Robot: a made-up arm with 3 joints. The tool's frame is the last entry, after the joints. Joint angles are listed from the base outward. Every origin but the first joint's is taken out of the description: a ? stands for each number. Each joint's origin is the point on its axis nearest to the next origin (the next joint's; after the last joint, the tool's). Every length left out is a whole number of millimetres.
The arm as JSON. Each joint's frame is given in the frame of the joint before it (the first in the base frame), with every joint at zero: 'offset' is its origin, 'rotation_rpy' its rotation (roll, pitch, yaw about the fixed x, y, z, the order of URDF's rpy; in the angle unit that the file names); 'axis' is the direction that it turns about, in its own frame. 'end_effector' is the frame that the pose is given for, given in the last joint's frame.
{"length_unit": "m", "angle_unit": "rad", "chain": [
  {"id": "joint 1", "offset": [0.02, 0.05, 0.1], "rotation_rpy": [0.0, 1.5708, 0.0], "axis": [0.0, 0.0, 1.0]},
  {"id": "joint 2", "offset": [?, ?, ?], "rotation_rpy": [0.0, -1.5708, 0.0], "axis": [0.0, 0.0, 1.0]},
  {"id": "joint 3", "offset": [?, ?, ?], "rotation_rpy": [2.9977, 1.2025, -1.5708], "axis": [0.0, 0.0, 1.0]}
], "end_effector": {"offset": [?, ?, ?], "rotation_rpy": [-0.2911, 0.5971, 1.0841]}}
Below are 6 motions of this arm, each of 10 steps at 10 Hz.
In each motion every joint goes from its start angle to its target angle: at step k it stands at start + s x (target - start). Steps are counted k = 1, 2, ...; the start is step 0. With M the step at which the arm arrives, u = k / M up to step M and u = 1 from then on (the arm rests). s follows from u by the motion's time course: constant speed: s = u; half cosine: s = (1 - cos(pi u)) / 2; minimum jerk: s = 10 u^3 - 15 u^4 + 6 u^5.
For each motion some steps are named. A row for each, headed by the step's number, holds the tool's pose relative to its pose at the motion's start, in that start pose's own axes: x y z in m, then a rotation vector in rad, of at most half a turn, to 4 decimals.
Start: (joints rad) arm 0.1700 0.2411 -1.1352
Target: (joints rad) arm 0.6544 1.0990 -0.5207
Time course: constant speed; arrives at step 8
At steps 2, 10:
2: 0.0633 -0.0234 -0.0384 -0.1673 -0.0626 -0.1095
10: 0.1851 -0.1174 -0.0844 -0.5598 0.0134 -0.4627

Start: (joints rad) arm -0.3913 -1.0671 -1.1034
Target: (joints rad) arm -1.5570 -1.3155 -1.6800
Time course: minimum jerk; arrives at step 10
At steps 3, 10:
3: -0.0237 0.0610 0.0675 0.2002 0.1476 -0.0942
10: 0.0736 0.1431 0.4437 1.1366 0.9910 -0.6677

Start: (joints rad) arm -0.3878 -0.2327 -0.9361
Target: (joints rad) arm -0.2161 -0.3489 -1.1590
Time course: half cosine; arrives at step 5
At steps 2, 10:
2: 0.0345 0.0069 0.0108 0.0531 -0.0519 -0.0501
10: 0.0951 0.0152 0.0386 0.1589 -0.1471 -0.1320

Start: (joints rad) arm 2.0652 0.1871 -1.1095
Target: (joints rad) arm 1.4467 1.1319 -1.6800
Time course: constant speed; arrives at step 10
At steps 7, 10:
7: -0.0489 -0.1377 -0.0711 -0.4280 0.4191 -0.6251
10: -0.0769 -0.2436 -0.0846 -0.6894 0.4362 -0.8639

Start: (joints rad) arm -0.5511 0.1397 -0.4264
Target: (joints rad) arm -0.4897 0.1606 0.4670
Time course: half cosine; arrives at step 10
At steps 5, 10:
5: -0.0431 -0.0714 -0.0656 -0.2672 -0.1104 0.3258
10: -0.0552 -0.1707 -0.1122 -0.5386 -0.2077 0.6519

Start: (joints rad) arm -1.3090 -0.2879 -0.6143
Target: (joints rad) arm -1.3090 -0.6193 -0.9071
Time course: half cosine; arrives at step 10
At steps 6, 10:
6: 0.0165 0.0314 0.0575 0.2164 -0.0836 -0.0150
10: 0.0193 0.0430 0.0918 0.3350 -0.1153 -0.0144

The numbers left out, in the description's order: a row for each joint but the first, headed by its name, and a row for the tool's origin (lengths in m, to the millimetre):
joint 2: -0.267 -0.1 0.0
joint 3: 0.029 -0.172 0.0
tool: -0.241 -0.041 0.0

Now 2 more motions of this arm.
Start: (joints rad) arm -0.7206 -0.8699 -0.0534
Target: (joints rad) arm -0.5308 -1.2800 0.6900
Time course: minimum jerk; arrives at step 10
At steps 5, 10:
5: -0.0119 -0.0878 -0.0890 -0.2968 -0.2913 0.3441
10: 0.0288 -0.2039 -0.1527 -0.6426 -0.5679 0.6657

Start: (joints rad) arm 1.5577 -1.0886 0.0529
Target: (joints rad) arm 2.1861 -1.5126 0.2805
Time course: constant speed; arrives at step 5
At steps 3, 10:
3: -0.0142 -0.1656 -0.1447 -0.4164 -0.2658 0.2990
10: -0.0036 -0.3012 -0.1983 -0.6843 -0.4154 0.5395

